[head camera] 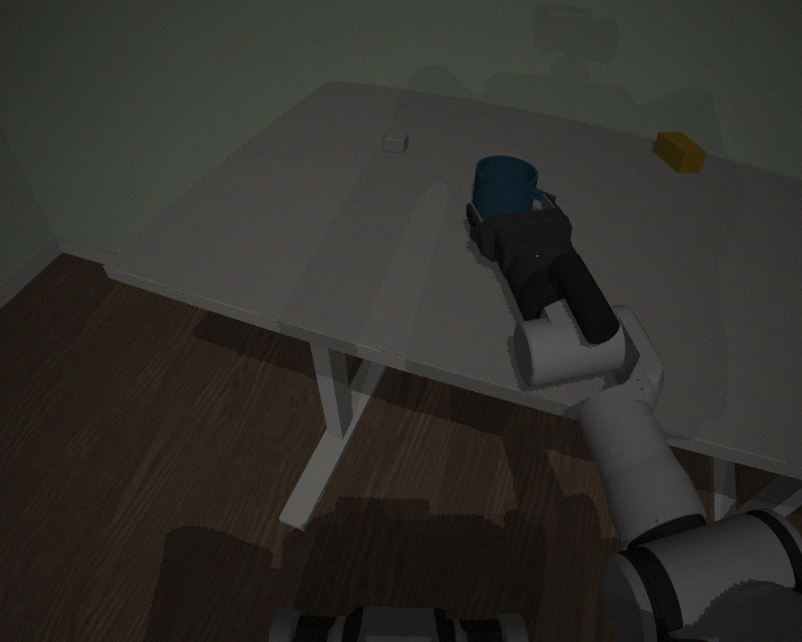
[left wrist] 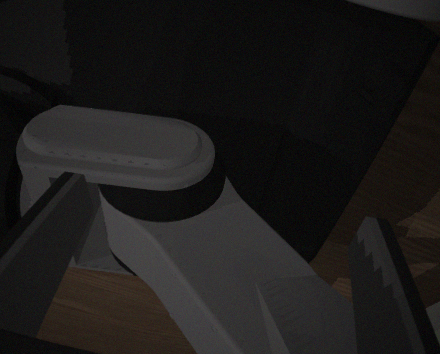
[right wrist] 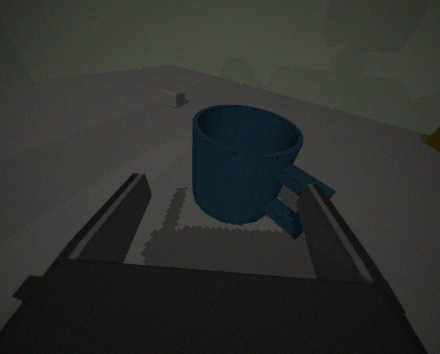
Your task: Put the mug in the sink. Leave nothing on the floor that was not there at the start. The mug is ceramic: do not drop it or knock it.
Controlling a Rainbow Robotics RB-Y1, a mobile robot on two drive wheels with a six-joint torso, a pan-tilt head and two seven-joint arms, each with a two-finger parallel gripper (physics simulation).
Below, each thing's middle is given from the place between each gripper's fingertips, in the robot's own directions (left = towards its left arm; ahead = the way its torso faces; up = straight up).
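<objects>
Blue mug (head camera: 503, 184): relative to my right hand, it is 10 mm to the right, 20 mm below and 60 mm ahead.
My left gripper is 520 mm below the blue mug, 360 mm to the left of it and 680 mm short of it.
</objects>
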